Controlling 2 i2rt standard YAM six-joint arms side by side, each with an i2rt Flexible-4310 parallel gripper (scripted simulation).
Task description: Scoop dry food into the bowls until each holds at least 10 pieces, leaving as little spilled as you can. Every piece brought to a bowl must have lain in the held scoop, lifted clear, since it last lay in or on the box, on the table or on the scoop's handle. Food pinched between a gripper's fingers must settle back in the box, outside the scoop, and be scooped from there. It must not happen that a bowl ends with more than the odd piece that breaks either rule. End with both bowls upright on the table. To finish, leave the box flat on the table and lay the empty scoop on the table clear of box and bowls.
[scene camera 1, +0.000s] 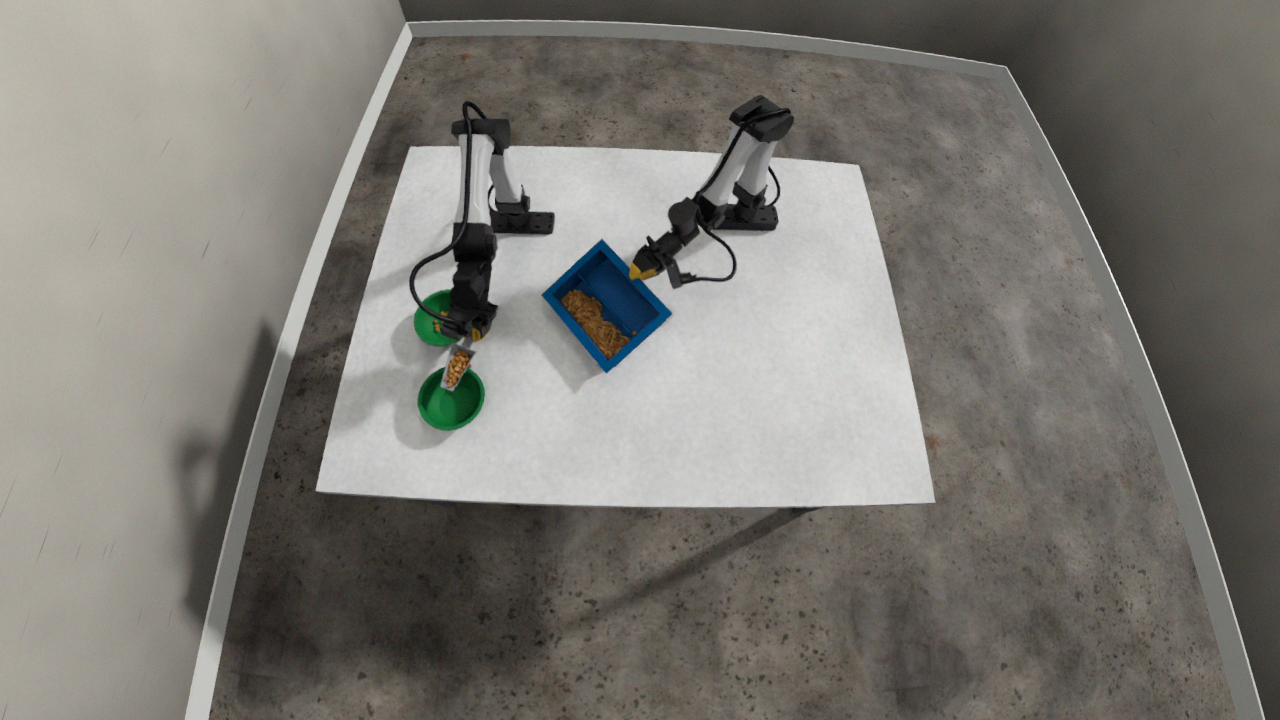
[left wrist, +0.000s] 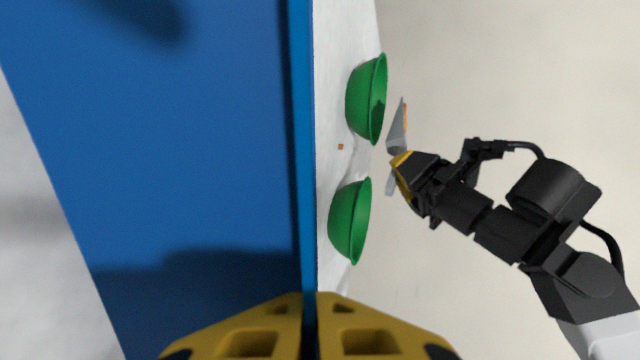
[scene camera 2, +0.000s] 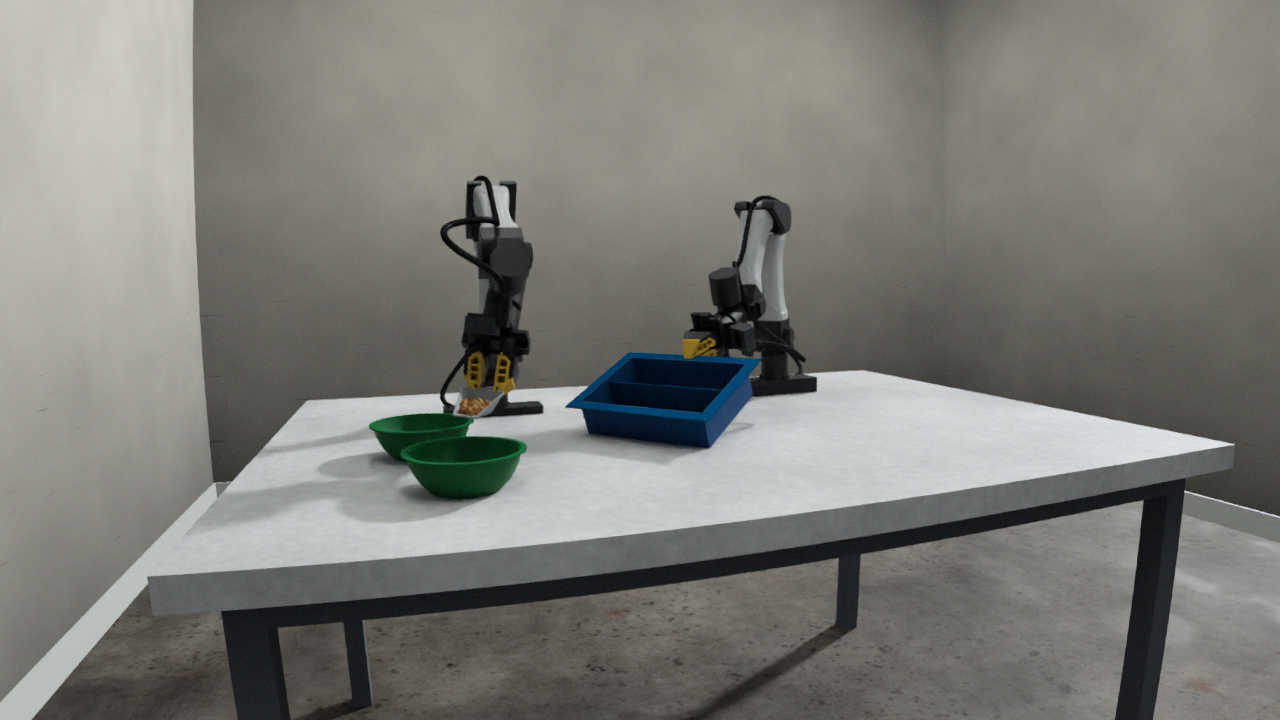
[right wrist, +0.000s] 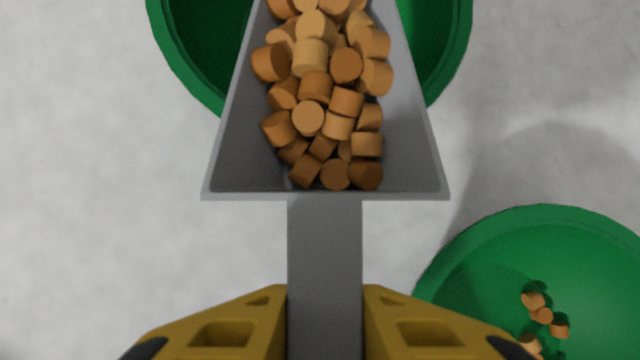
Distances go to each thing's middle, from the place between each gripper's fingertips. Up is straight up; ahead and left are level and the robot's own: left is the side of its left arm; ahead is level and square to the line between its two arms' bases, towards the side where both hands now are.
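Blue box point(scene camera 2: 672, 387), from my right hand: 320 mm to the left, 90 mm behind, 30 mm below. My right hand: 10 mm above the grey scoop point(scene camera 2: 487, 393), 40 mm short of it, 20 mm to the left of it.
Grey scoop, from my left gripper point(scene camera 2: 687, 360): 400 mm to the right, 180 mm ahead, 30 mm below. My left gripper: 70 mm to the left of the blue box, 50 mm short of it, 50 mm above it.
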